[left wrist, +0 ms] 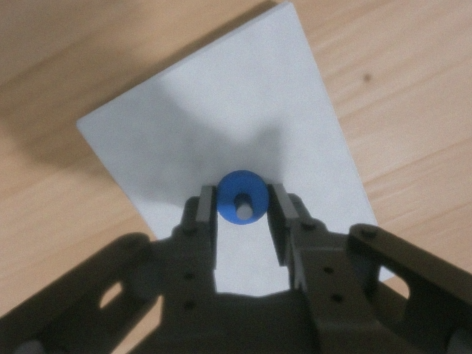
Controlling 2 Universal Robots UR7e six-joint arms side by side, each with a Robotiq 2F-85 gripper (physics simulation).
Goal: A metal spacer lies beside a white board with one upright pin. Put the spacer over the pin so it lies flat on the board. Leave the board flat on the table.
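Frame: origin at the left arm's base, x left, y up, z ahead, level; centimetres.
Where they show: left gripper, fingertip midpoint: (242,202).
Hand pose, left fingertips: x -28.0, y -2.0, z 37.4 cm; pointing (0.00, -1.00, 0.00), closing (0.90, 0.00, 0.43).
Things, the pixels of their top centre, and the offset from my left fingertips. Level surfaces: height alone.
- spacer, middle of its top: (242,201) dz -0.3, dx +0.1, dy +0.6 cm
- grey pin, middle of its top: (244,213) dz -0.3, dx +0.1, dy +1.8 cm
- white board, middle of its top: (260,230) dz +0.9, dx +0.4, dy +1.8 cm
- light wooden table, its level: dy -1.8 cm
The spacer (232,187), a round blue ring in the left wrist view, is held between the two fingertips of my left gripper (242,202), which is shut on it. The grey pin (244,211) shows in the spacer's hole, with its tip standing out through it, so the spacer is around the pin. The white board (240,90) lies on the table under the gripper. How high the spacer is above the board is hard to tell from this angle. My right gripper is not in view.
The light wooden table (420,115) shows around the board. A shadow falls across the board and the table on the left. The dark fingers and linkage of the left gripper cover the lower part of the board.
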